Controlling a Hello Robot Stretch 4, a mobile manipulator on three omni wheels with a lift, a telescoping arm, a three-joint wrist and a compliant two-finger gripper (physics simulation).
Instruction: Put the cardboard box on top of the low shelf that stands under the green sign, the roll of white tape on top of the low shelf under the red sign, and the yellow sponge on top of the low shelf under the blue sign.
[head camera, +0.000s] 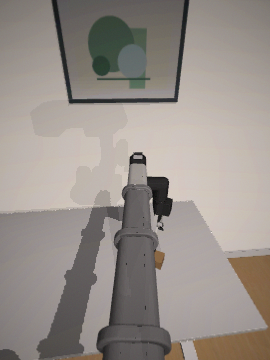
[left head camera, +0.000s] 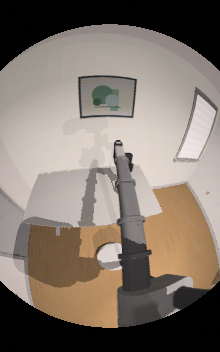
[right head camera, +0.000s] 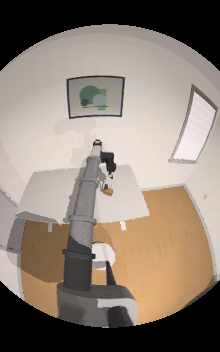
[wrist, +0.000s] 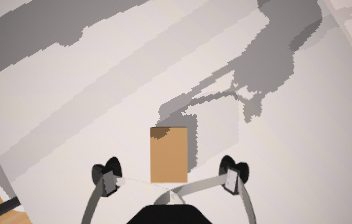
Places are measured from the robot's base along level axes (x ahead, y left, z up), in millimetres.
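Pixels of known places: gripper, fingertip midpoint: (right head camera: 108, 183) (wrist: 170, 169); robot's base at its link origin: (left head camera: 112, 255) (right head camera: 100, 255).
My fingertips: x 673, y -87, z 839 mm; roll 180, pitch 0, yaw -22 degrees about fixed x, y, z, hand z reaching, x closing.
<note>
For each thing: its middle in the pictures, then the offset to it from my fingertips. "spot": a spot on its surface instead. Level surfaces: height alone.
- cardboard box at the middle of its body: (wrist: 169, 153) (head camera: 153, 258) (right head camera: 107, 191) dz -121, dx -3, dy +3 mm
- grey-white table at its surface level: dz -146 mm
- window at a spot on its surface: (right head camera: 194, 125) spot: dz +644, dx +605, dy -1292 mm
The cardboard box (head camera: 159, 260) (right head camera: 108, 192) (wrist: 169, 156) is a small orange-brown block lying on the grey-white table (head camera: 210, 280) (left head camera: 50, 200) (right head camera: 45, 195) (wrist: 300, 175). In the head view the arm covers its left part. In the wrist view its long sides run up and down the picture. My gripper (head camera: 160, 226) (wrist: 170, 169) is open and empty, pointing down above the table, with the box between and slightly ahead of its fingertips in the wrist view. The white tape, the yellow sponge, the low shelves and the coloured signs do not show.
My extended arm (head camera: 136, 280) (left head camera: 131, 200) (right head camera: 85, 200) reaches over the table towards the wall. A framed picture (head camera: 117, 52) (left head camera: 111, 100) (right head camera: 99, 100) hangs there. A white round object (left head camera: 109, 256) (right head camera: 105, 254) stands on the wooden floor before the table. A window (left head camera: 199, 125) (right head camera: 194, 125) is at right.
</note>
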